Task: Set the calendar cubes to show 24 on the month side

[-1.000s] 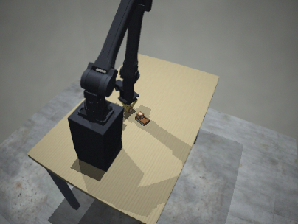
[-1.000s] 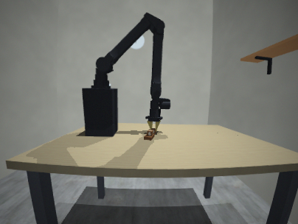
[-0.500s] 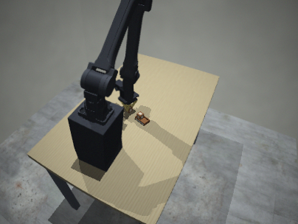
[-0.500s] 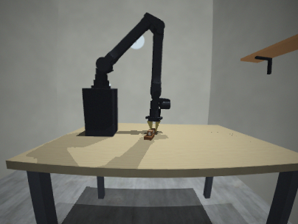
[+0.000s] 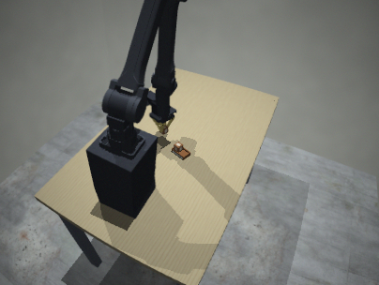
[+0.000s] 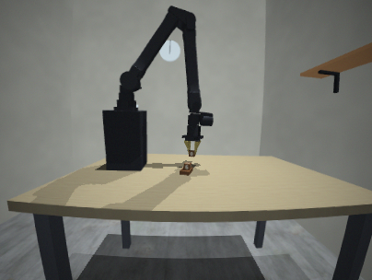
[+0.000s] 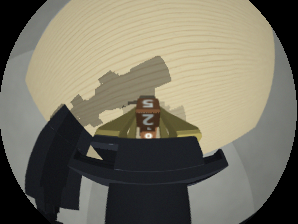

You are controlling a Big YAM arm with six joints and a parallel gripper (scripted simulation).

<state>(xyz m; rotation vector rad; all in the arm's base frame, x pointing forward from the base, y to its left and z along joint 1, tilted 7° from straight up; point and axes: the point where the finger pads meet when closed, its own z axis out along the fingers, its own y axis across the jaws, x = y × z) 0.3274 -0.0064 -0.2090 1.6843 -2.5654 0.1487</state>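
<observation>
My hand is 40 mm past the brown tray, 100 mm to the left of it and 60 mm above it. Round my hand: brown digit cube right at my hand.
</observation>
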